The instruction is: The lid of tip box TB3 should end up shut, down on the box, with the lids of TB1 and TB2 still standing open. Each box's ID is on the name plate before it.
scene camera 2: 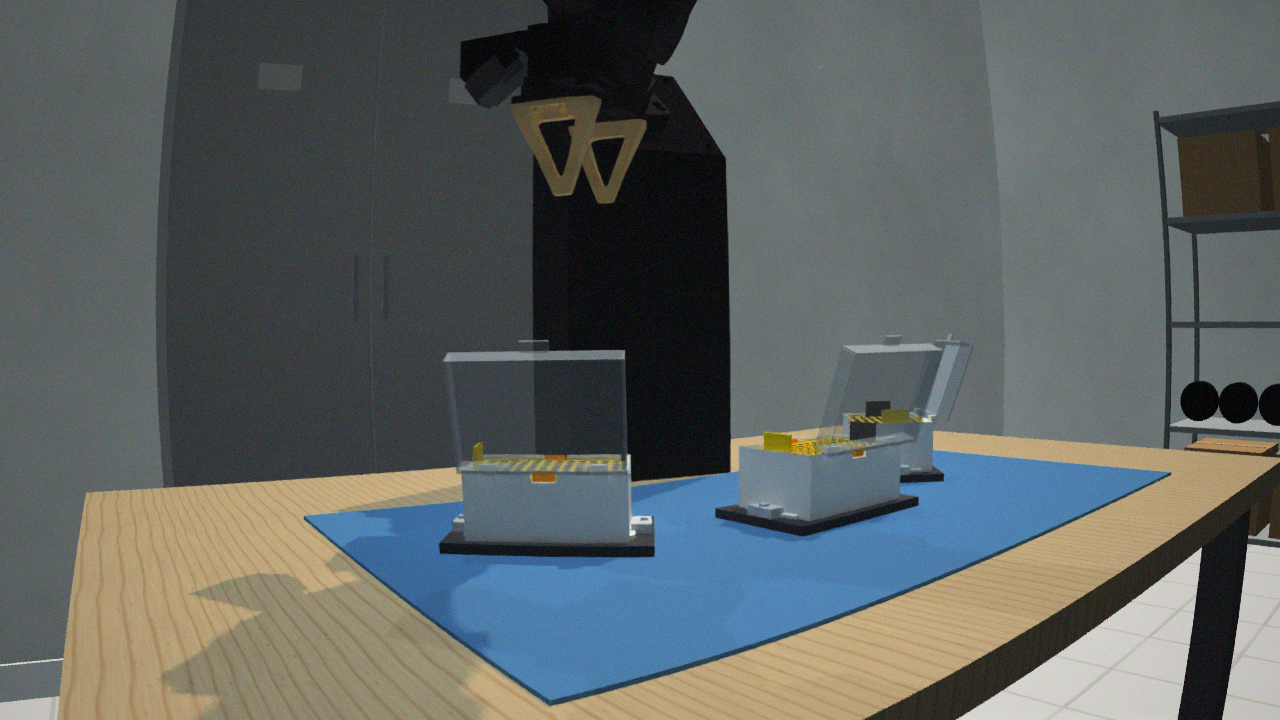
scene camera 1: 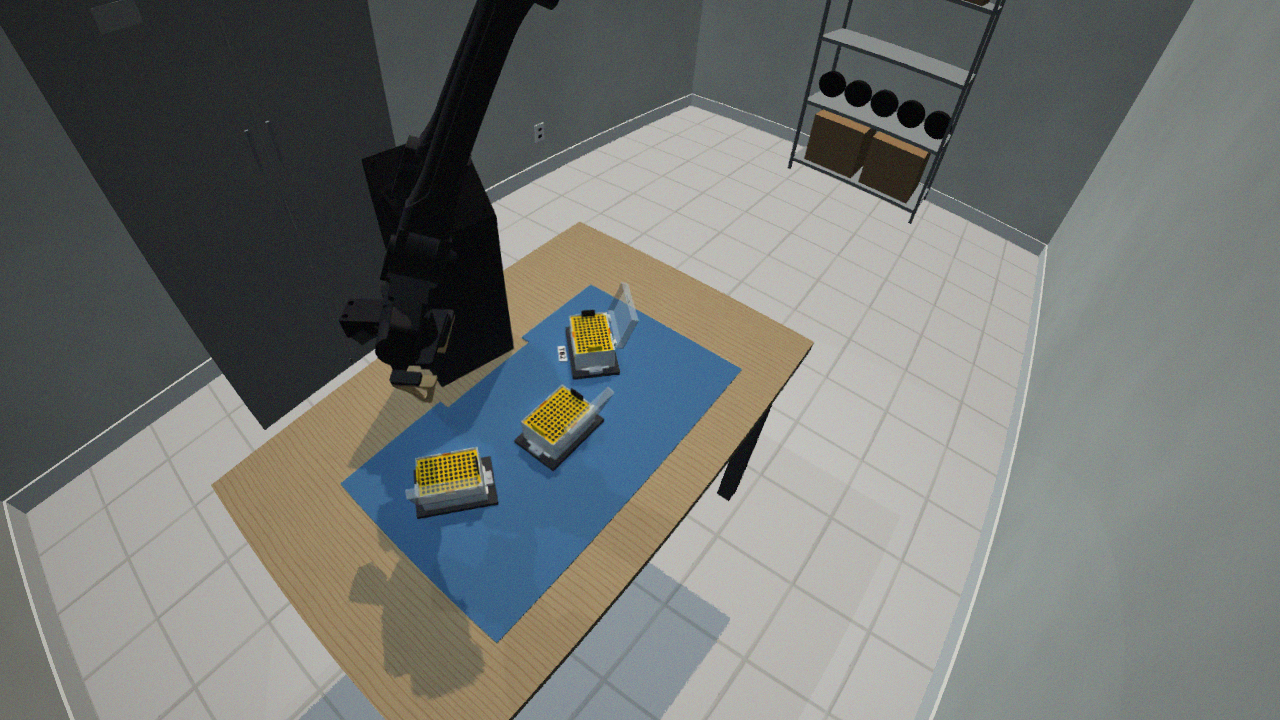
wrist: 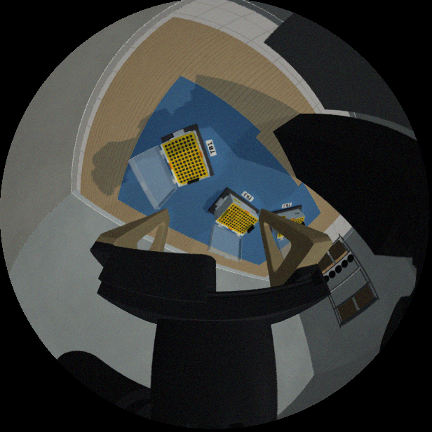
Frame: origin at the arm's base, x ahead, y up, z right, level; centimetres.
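Seen in the pictures: gripper, fingertip midpoint: [scene camera 2: 585, 199] [scene camera 1: 434, 376].
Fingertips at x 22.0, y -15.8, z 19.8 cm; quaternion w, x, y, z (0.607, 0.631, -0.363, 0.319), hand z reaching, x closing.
Offsets run from my fingertips to a thing's top centre. "spot": to the spot under its first point. Level surfaces: height alone.
TB3 [scene camera 1: 559, 417] [scene camera 2: 774, 479] [wrist: 237, 218] is the middle box, white with a yellow tip rack; its clear lid {dz -16.8, dx +16.9, dy -11.2 cm} [scene camera 1: 602, 400] [scene camera 2: 881, 380] [wrist: 225, 242] stands open. TB1 [scene camera 1: 449, 471] [scene camera 2: 546, 510] [wrist: 185, 157] has its lid {spot: dz +10.2, dx +8.1, dy -15.3 cm} [scene camera 2: 537, 402] [wrist: 152, 175] open. TB2 [scene camera 1: 592, 334] [scene camera 2: 914, 447] [wrist: 298, 220] is farthest in scene camera 2, its lid {dz -43.6, dx +7.3, dy -11.2 cm} [scene camera 1: 625, 315] [scene camera 2: 950, 380] open. In the wrist view, name plates read TB3 [wrist: 247, 196], TB1 [wrist: 211, 148] and TB2 [wrist: 286, 205]. My gripper [scene camera 1: 436, 368] [scene camera 2: 584, 197] [wrist: 213, 213] is open and empty, high above the boxes and apart from them.
The boxes stand on dark bases on a blue mat {dy -26.6 cm} [scene camera 1: 572, 528] [scene camera 2: 716, 600] on the wooden table {dy -26.9 cm} [scene camera 1: 277, 501] [scene camera 2: 134, 573]. The black arm pedestal [scene camera 2: 671, 340] stands behind the table's back edge. A dark cabinet [scene camera 2: 268, 268] is behind, and a shelf rack [scene camera 2: 1166, 268] stands off to the side.
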